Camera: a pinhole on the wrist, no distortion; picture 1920 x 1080 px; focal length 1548.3 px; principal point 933.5 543.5 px. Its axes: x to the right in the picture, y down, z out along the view. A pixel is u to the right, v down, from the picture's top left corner.
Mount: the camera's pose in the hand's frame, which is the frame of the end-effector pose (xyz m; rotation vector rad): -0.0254 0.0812 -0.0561 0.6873 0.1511 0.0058
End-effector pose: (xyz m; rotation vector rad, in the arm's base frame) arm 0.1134 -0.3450 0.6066 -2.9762 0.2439 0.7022
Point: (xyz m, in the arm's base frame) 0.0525 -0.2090 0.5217
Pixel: 672 263
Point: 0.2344 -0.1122 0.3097
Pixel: 1518 368
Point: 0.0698 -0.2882 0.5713
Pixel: 678 281
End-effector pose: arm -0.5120 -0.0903 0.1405 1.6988 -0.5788 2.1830
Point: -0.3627 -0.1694 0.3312
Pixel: 1623 1022
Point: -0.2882 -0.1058 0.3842
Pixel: 1534 715
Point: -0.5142 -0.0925 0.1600
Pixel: 1413 201
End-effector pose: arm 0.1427 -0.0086 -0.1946 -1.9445 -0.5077 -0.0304
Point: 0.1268 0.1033 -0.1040
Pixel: 1221 14
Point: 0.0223 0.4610 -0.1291
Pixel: 949 643
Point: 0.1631 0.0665 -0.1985
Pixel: 1372 590
